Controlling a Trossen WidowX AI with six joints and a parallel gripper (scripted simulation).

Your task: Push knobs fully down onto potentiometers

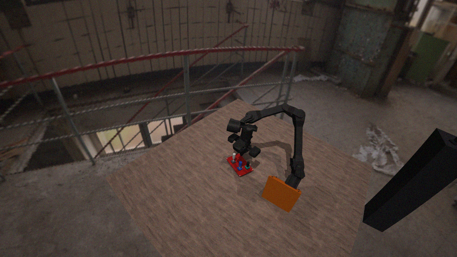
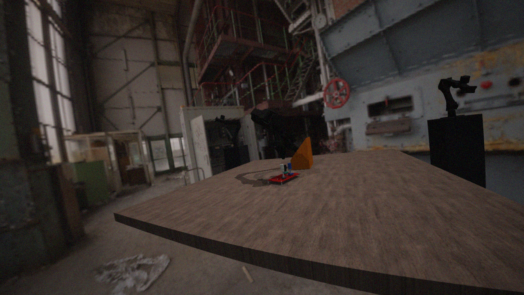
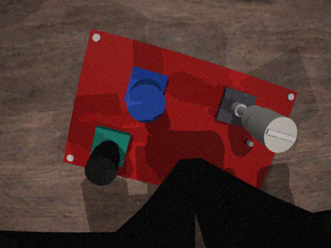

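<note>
Now: gripper tip 50 mm short of the pale knob and 30 mm above it. Round my gripper tip: green potentiometer (70 mm below, 40 mm behind, 10 mm to the right); then black knob (60 mm below, 40 mm behind, 10 mm to the right).
</note>
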